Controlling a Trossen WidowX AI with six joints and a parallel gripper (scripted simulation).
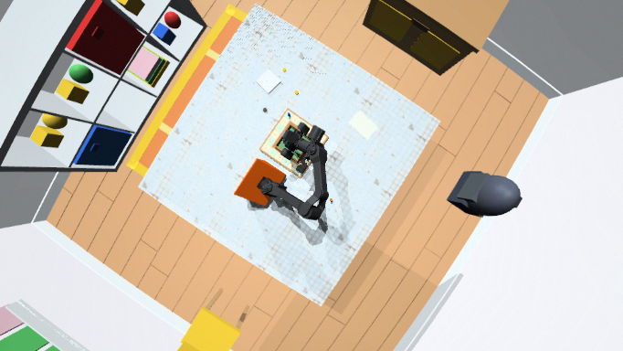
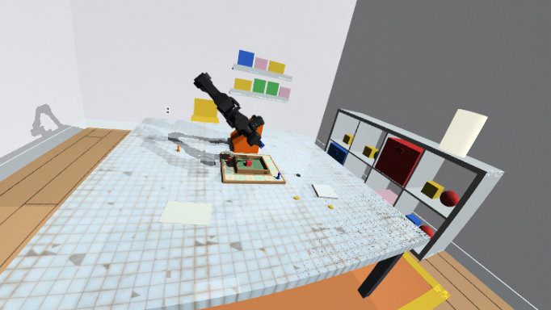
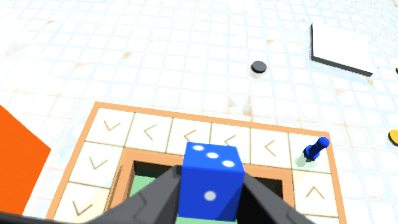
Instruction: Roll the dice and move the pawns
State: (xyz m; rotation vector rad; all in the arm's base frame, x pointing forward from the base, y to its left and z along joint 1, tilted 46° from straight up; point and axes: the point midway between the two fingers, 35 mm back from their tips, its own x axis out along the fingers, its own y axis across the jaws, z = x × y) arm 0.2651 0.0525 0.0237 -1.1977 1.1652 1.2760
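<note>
Right now the blue die is right at my gripper tip. Round my gripper tip: red die 10 cm below, 5 cm to the right; blue pawn 12 cm ahead, 10 cm below, 8 cm to the left; red pawn 14 cm to the right, 10 cm below, 2 cm behind.
</note>
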